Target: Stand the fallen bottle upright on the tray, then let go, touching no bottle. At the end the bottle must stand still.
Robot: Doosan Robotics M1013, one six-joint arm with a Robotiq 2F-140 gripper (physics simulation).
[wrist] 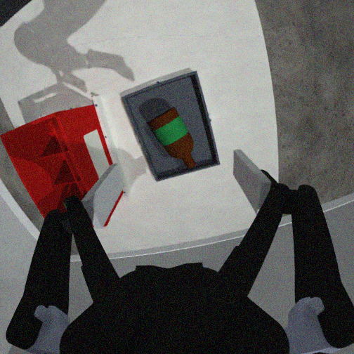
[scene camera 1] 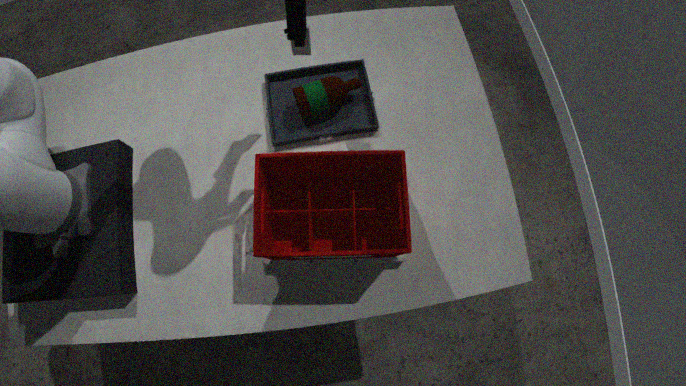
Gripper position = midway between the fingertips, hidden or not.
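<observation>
My gripper (wrist: 175,168), visible. Brown bottle (scene camera 1: 329,92), visible too.
</observation>
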